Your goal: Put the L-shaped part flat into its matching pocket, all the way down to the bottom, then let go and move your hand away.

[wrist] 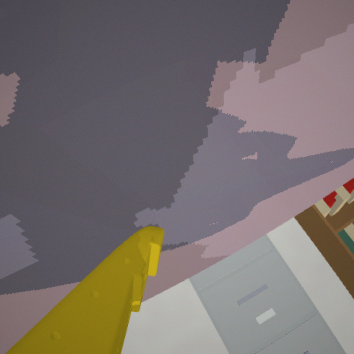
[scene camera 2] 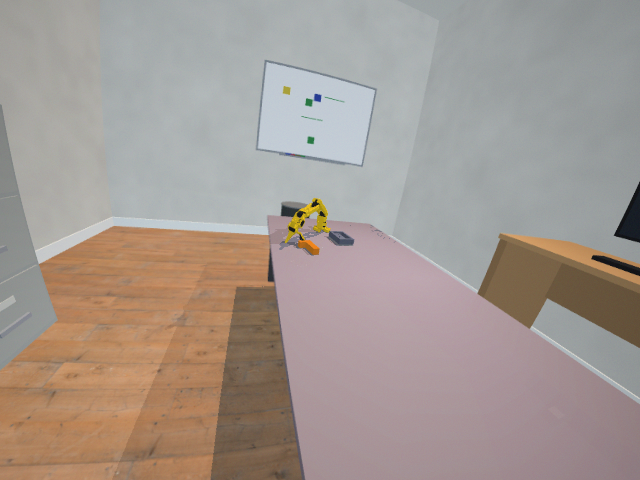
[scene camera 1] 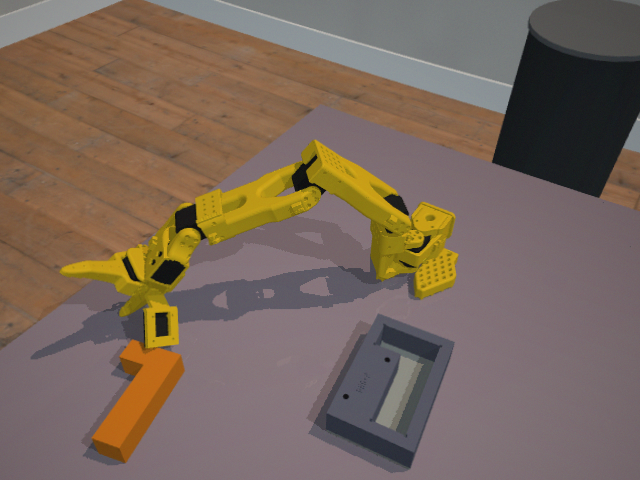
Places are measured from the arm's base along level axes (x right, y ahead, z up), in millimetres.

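Where they show: hand, its tool point: [wrist: 160,245] [scene camera 2: 285,242] [scene camera 1: 121,313]; arm's base, origin of its link: [scene camera 2: 322,231] [scene camera 1: 407,277].
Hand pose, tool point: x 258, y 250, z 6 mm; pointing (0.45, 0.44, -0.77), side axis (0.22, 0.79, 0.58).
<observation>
Things, the pixels of their centre, and the offset from my tool point. Level surfaces: height alone.
- orange L-shaped part, middle of its body: [scene camera 1: 129,397] [scene camera 2: 308,247] dx -99, dy +77, dz +9 mm
- slate-grey block, middle of its body: [scene camera 1: 392,384] [scene camera 2: 340,237] dx -322, dy -84, dz +12 mm
- mauve table, height of its surface: dz -6 mm
The orange L-shaped part [scene camera 1: 135,398] [scene camera 2: 310,248] lies flat on the table, its short leg at the far end pointing left. The slate-grey block [scene camera 1: 359,400] [scene camera 2: 345,242] lies apart to its right. Its pocket [scene camera 1: 400,390] is empty and has a pale floor. My gripper [scene camera 1: 92,291] [scene camera 2: 290,239] is fully open and empty, behind and to the left of the part in scene camera 1. The square camera mount on my wrist overlaps the part's far end in that view; I cannot tell whether they touch. One notched jaw [wrist: 107,295] shows in the wrist view, above shadowed table. The part does not show there.
The mauve table [scene camera 1: 516,330] [scene camera 2: 413,361] has its left edge close to my jaws. My arm's base [scene camera 1: 395,253] stands behind the block. A dark cylinder [scene camera 1: 568,103] stands beyond the table. A grey cabinet [wrist: 260,300] shows in the wrist view.
</observation>
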